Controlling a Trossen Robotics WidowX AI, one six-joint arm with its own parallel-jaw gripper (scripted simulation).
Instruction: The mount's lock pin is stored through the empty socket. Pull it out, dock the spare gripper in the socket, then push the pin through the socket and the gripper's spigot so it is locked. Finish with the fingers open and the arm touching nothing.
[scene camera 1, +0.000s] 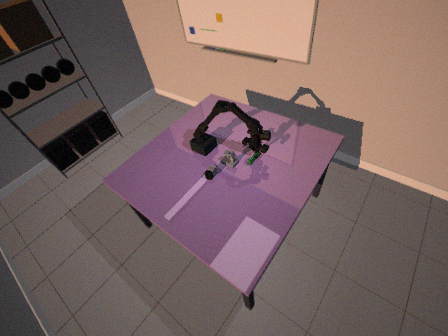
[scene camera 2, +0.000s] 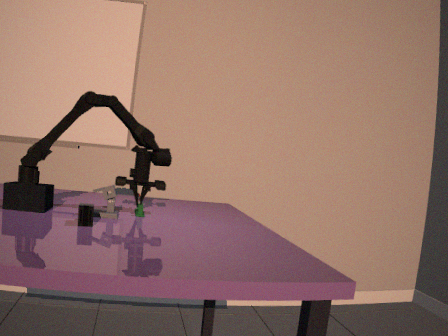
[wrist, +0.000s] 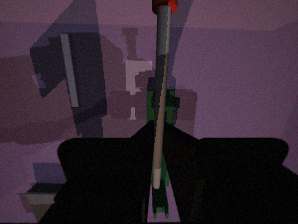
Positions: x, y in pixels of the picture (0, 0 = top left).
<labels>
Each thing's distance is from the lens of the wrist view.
my gripper (wrist: 156, 124): 11 cm
green rest (wrist: 159, 196): 16 cm
</labels>
